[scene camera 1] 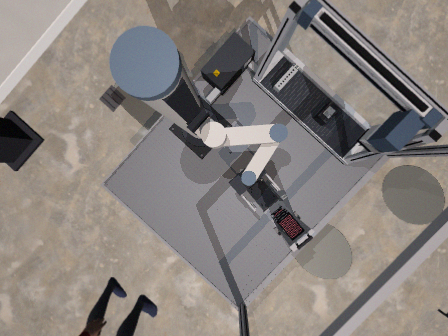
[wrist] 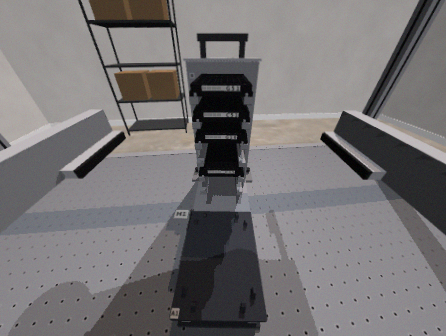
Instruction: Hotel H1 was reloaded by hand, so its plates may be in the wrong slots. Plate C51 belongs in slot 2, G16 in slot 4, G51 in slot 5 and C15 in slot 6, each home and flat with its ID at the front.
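Places are measured from the arm's base along level axes (x ahead, y left, z up), in centimetres.
Pixels of known places: gripper, between the fingertips: (scene camera 1: 267, 200) (wrist: 223, 123).
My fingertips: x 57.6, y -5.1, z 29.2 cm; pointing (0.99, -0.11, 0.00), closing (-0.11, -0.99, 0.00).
Observation:
For each thing: its top centre in the pictures, then the offset to it from my fingertips. "pt": a spot on its surface instead.
- Hotel H1, a spot on its surface: (wrist: 220, 66) pt dz +1.7, dx +24.8, dy -2.3 cm
- top plate labelled G51, centre of its top: (wrist: 221, 78) (scene camera 1: 291, 226) dz +0.5, dx +18.4, dy -1.8 cm
- C51, centre of its top: (wrist: 221, 100) dz -3.0, dx +18.4, dy -1.8 cm
- plate whose small label looks like G16, centre of its top: (wrist: 221, 120) dz -6.6, dx +18.4, dy -1.8 cm
- lower plate, centre of its top: (wrist: 221, 152) dz -13.7, dx +18.4, dy -1.8 cm
- black box, a spot on its surface: (scene camera 1: 228, 61) pt dz -16.4, dx -69.0, dy +45.0 cm
Hotel H1 (scene camera 1: 293, 245) (wrist: 220, 66) stands upright ahead of the gripper, near the deck edge. In the wrist view it holds a top plate labelled G51 (wrist: 221, 88), then C51 (wrist: 220, 115), then a plate whose small label looks like G16 (wrist: 221, 137). Below a gap, a lower plate (wrist: 221, 172) has a label too blurred to read, likely C15. All look level with labels facing me. Slot numbers cannot be read. The top plate's red wells (scene camera 1: 290, 224) show from above. My gripper (scene camera 1: 262, 195) (wrist: 223, 123) is open and empty, short of the hotel, its fingers wide apart.
A dark flat stand (wrist: 220, 270) with small pegs and an A1 corner label lies low in front of the hotel. A framed machine with a dark bed (scene camera 1: 305, 100) stands at the upper right, a black box (scene camera 1: 228, 61) at the deck's upper corner. A shelf unit (wrist: 132, 23) stands behind.

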